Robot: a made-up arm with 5 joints. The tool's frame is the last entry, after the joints.
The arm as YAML. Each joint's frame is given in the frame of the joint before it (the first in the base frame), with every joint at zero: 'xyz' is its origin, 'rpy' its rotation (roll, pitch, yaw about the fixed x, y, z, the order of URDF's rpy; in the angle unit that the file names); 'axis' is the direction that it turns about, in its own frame. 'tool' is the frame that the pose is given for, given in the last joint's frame.
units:
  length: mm
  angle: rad
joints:
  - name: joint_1
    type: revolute
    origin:
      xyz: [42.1, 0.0, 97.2]
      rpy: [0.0, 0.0, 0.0]
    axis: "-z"
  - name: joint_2
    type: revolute
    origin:
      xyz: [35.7, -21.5, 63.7]
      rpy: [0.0, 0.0, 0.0]
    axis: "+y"
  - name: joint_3
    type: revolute
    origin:
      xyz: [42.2, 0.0, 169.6]
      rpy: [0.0, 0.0, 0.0]
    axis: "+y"
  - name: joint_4
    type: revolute
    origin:
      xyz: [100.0, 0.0, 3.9]
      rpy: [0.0, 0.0, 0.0]
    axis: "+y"
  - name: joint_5
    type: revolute
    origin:
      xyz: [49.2, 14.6, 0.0]
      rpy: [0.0, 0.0, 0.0]
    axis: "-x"
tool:
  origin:
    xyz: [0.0, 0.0, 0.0]
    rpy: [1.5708, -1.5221, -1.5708]
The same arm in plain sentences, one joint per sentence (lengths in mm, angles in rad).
The arm has five revolute joints in a row. What follows holds with every joint at zero, and every direction is one of the base frame's. Joint 1 sits 42.1 mm along +x and 97.2 mm along +z from the base frame's origin and turns about -z. Joint 2 sits 35.7 mm along +x and 21.5 mm along -y and 63.7 mm along +z from joint 1 and turns about +y. Joint 3 sits 42.2 mm along +x and 169.6 mm along +z from joint 2 and turns about +y. Joint 4 sits 100 mm along +x and 3.9 mm along +z from joint 3 and turns about +y. Joint 5 sits 49.2 mm along +x and 14.6 mm along +y from joint 4 and turns about -x. The tool frame, which is the frame that the pose is given for, sits at the same point as joint 5; its axes are the base frame's turned by roll 1.5708, pitch -1.5221 and yaw -1.5708 rad (as in URDF: about the fixed x, then y, then z).
